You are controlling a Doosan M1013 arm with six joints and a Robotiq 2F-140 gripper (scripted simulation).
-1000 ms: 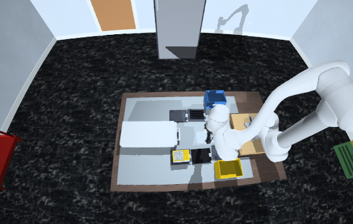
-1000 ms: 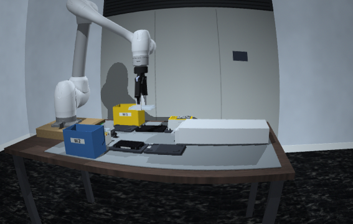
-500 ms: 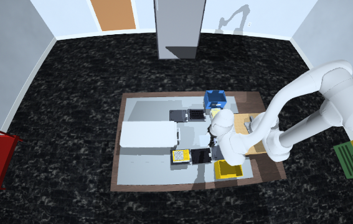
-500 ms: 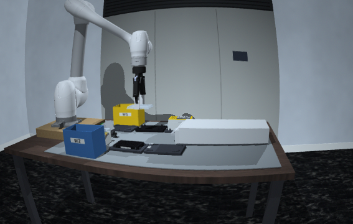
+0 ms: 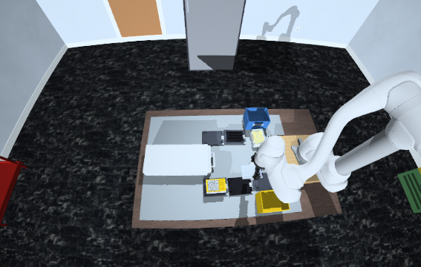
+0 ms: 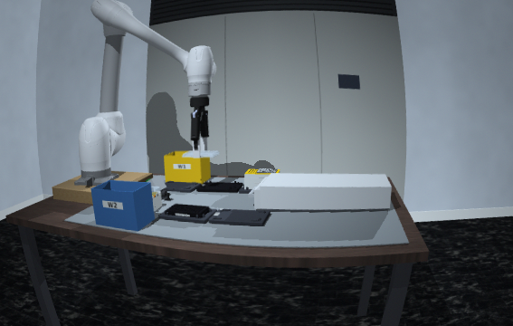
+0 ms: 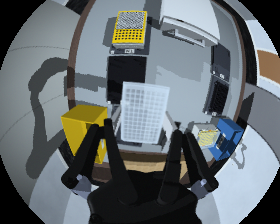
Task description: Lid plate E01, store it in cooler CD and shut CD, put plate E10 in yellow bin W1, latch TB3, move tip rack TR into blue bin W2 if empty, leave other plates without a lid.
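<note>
Now: the green key DONE 200 mm behind my hand, 100 mm to the right of it and 100 mm below it. From my hand the other things lie so: black nest (160 mm below, 60 mm ahead, 50 mm to the left); pale plate (20 mm below); grey nest (160 mm below, 110 mm behind, 60 mm to the left).
</note>
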